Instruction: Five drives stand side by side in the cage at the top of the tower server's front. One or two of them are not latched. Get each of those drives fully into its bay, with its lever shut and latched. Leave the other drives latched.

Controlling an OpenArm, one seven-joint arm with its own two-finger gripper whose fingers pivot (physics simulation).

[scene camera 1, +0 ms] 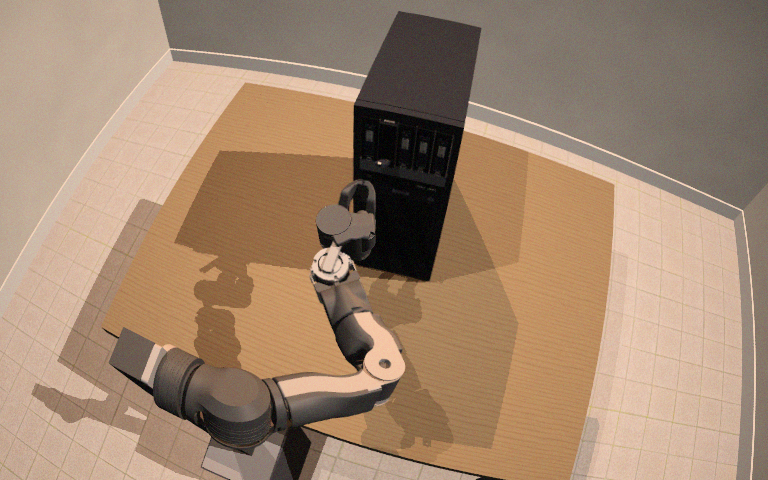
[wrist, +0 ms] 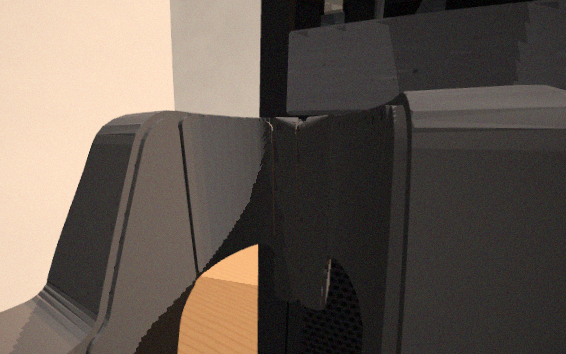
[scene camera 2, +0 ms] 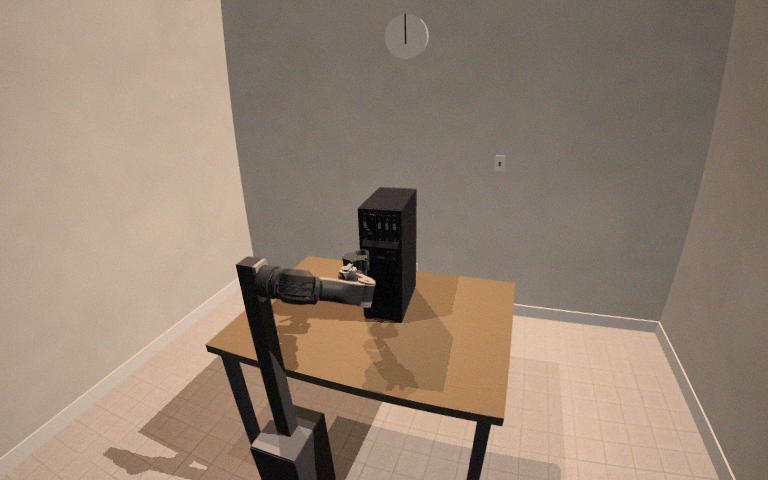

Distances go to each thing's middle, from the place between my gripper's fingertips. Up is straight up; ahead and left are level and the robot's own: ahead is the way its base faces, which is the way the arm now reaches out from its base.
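Scene:
The black tower server [scene camera 1: 422, 75] is 70 mm below my hand. I also see that the server is 50 mm to the right of my hand and 180 mm ahead of it.

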